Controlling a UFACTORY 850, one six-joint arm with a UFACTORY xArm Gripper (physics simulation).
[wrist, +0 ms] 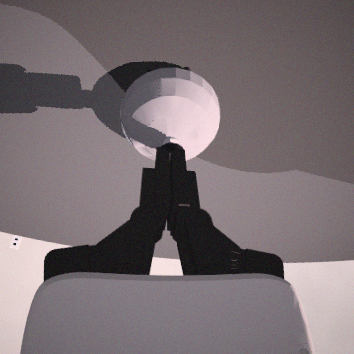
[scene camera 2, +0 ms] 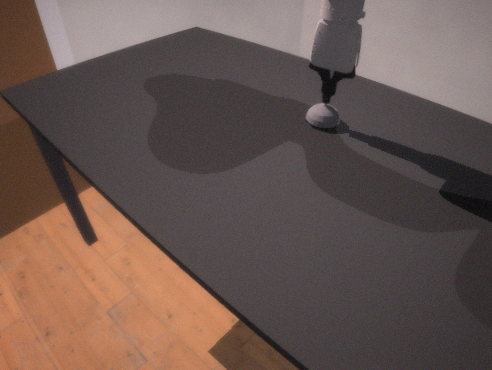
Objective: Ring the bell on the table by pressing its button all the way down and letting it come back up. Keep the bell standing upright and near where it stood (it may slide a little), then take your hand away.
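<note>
The bell [scene camera 2: 322,116] [wrist: 187,112], a pale grey dome, stands upright on the dark table [scene camera 2: 240,210]. My gripper [scene camera 2: 326,102] [wrist: 167,164] is shut with nothing between its fingers. It points down, and its fingertips are at the top of the dome, where the black button is. The button is mostly hidden by the fingertips; a dark rim shows at the tips in the wrist view. How far down the button is cannot be told exactly, but the tips are very close to the dome.
The arm's shadow falls across the table to the right of the bell. A table leg [scene camera 2: 67,192] and the wooden floor [scene camera 2: 125,280] show at the left. Pale walls stand behind the table's far edge.
</note>
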